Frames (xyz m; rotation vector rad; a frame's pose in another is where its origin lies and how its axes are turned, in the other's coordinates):
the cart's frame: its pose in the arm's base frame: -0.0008 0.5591 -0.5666 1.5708 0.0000 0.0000
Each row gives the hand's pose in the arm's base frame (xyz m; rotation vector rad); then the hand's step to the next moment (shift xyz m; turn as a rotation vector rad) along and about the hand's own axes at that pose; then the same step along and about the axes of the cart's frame.
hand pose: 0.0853 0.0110 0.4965 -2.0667 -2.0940 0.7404
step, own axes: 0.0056 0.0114 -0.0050 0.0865 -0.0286 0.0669
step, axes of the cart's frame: 0.0120 -0.0017 -0.0062 -0.0592 -0.0691 -0.0671
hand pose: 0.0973 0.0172 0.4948 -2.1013 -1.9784 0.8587
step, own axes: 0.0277 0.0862 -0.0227 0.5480 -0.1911 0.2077
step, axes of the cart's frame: 0.0858 -0.0298 -0.0214 -0.2793 -0.2540 -0.4873
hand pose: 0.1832 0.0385 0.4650 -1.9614 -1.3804 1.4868
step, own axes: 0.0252 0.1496 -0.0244 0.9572 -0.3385 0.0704
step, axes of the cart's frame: 0.0954 -0.1120 0.0444 -0.2366 -0.3209 -0.9364
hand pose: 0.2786 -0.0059 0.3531 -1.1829 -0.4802 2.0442
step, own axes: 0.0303 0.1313 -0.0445 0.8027 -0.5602 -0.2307
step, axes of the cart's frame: -0.0236 -0.1224 0.0678 0.1600 -0.2450 -0.9622
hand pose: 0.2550 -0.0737 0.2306 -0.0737 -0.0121 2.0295
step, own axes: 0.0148 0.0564 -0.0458 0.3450 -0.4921 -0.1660
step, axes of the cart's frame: -0.0544 -0.0487 0.0129 0.2975 -0.1617 -0.5235
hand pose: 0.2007 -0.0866 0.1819 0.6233 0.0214 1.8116
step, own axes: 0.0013 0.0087 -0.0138 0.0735 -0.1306 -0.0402
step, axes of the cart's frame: -0.0138 -0.0085 -0.0023 0.0841 -0.0468 -0.1217
